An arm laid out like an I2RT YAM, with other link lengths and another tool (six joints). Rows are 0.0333 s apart.
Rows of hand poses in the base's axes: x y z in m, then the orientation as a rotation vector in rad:
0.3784, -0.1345, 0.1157, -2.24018, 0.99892, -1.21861
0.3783, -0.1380, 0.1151, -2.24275, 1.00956, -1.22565
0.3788, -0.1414, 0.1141, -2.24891, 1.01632, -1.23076
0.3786, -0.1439, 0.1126, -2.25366, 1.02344, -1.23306
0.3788, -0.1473, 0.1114, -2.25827, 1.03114, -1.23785
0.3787, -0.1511, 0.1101, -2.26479, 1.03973, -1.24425
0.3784, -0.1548, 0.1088, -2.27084, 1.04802, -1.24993
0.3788, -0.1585, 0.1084, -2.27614, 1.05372, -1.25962
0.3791, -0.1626, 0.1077, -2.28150, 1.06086, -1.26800
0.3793, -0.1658, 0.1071, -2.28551, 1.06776, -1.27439
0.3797, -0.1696, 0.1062, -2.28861, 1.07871, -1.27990
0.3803, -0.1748, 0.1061, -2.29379, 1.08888, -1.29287
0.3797, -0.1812, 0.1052, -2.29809, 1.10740, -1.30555
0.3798, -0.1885, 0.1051, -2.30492, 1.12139, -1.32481
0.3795, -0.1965, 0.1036, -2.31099, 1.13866, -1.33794
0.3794, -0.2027, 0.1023, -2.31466, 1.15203, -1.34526
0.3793, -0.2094, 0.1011, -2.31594, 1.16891, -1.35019
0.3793, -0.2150, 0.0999, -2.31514, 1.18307, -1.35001
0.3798, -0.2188, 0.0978, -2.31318, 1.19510, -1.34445
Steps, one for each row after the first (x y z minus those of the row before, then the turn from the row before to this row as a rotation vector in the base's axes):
-0.0001, -0.0035, -0.0006, -0.00525, 0.00115, -0.00992
0.0005, -0.0034, -0.0010, -0.00694, 0.00304, -0.00674
-0.0002, -0.0025, -0.0015, -0.00433, 0.00353, -0.00604
0.0002, -0.0034, -0.0012, -0.00564, 0.00254, -0.00720
-0.0001, -0.0038, -0.0013, -0.00789, 0.00319, -0.00842
-0.0003, -0.0037, -0.0013, -0.00717, 0.00315, -0.00794
0.0004, -0.0037, -0.0004, -0.00909, 0.00043, -0.00724
0.0003, -0.0041, -0.0007, -0.00832, 0.00138, -0.00787
0.0002, -0.0032, -0.0006, -0.00624, 0.00137, -0.00702
0.0004, -0.0038, -0.0009, -0.00496, 0.00217, -0.00956
0.0006, -0.0052, -0.0001, -0.01083, 0.00023, -0.01127
-0.0006, -0.0064, -0.0009, -0.00983, 0.00183, -0.01702
0.0001, -0.0073, -0.0001, -0.01568, -0.00018, -0.01579
-0.0003, -0.0080, -0.0015, -0.01146, 0.00253, -0.01629
-0.0001, -0.0062, -0.0013, -0.00653, 0.00245, -0.01172
-0.0001, -0.0067, -0.0012, -0.00348, 0.00270, -0.01335
0.0000, -0.0056, -0.0012, 0.00087, 0.00273, -0.00990
0.0005, -0.0038, -0.0021, 0.00483, 0.00351, -0.00688

